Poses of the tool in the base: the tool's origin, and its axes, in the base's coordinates. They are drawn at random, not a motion.
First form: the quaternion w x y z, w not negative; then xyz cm.
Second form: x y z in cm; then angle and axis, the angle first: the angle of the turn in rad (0 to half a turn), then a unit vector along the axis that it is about. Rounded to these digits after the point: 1 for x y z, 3 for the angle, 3 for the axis.
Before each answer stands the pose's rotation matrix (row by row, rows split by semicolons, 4 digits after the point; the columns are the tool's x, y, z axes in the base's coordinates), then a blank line. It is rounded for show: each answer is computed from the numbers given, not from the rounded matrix.
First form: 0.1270 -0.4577 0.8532 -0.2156 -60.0 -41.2 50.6
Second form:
-0.5488 -0.7262 0.4141; -0.8357 0.4881 -0.2516; -0.0194 -0.4841 -0.8748

-60.0 -41.2 50.6 2.887 -0.461 0.860 -0.217
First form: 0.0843 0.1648 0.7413 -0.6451 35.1 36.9 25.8
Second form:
-0.9315 0.3531 -0.0876; 0.1356 0.1133 -0.9843; -0.3376 -0.9287 -0.1534

35.1 36.9 25.8 2.973 0.165 0.744 -0.647
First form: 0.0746 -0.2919 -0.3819 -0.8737 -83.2 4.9 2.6
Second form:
-0.8185 0.3533 0.4531; 0.0926 -0.6972 0.7109; 0.5671 0.6238 0.5379

-83.2 4.9 2.6 2.992 -0.293 -0.383 -0.876
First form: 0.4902 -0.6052 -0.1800 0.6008 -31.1 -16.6 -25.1
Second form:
0.2132 -0.3712 -0.9037; 0.8070 -0.4546 0.3771; -0.5508 -0.8097 0.2026

-31.1 -16.6 -25.1 2.117 -0.694 -0.207 0.689
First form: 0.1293 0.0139 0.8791 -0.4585 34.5 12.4 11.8
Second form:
-0.9662 0.1430 0.2146; -0.0941 0.5791 -0.8098; -0.2401 -0.8026 -0.5461

34.5 12.4 11.8 2.882 0.014 0.887 -0.462
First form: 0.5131 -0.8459 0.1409 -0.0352 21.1 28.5 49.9
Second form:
0.9578 -0.2023 0.2042; -0.2745 -0.4337 0.8582; -0.0850 -0.8781 -0.4709

21.1 28.5 49.9 2.064 -0.986 0.164 -0.041
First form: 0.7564 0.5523 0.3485 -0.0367 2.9 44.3 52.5
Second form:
0.7544 0.4405 0.4867; 0.3294 0.3872 -0.8611; -0.5678 0.8100 0.1470

2.9 44.3 52.5 1.426 0.844 0.533 -0.056
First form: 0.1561 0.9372 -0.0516 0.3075 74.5 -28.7 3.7
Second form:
0.8055 -0.1927 0.5603; -0.0007 -0.9459 -0.3244; 0.5925 0.2609 -0.7621

74.5 -28.7 3.7 2.828 0.949 -0.052 0.311
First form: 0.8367 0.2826 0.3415 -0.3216 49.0 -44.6 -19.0
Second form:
0.5599 0.7312 0.3897; -0.3452 0.6334 -0.6926; -0.7533 0.2533 0.6070

49.0 -44.6 -19.0 1.159 0.516 0.624 -0.587
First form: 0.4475 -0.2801 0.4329 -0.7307 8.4 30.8 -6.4
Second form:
-0.4426 0.4115 0.7968; -0.8965 -0.2247 -0.3819; 0.0219 -0.8833 0.4683

8.4 30.8 -6.4 2.214 -0.313 0.484 -0.817
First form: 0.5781 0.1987 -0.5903 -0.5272 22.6 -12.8 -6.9
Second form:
-0.2527 0.3749 -0.8919; -0.8441 0.3652 0.3926; 0.4730 0.8521 0.2242

22.6 -12.8 -6.9 1.909 0.244 -0.723 -0.646
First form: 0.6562 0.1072 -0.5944 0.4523 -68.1 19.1 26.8
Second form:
-0.1158 -0.7211 -0.6831; 0.4662 0.5679 -0.6784; 0.8771 -0.3970 0.2704

-68.1 19.1 26.8 1.710 0.142 -0.788 0.599
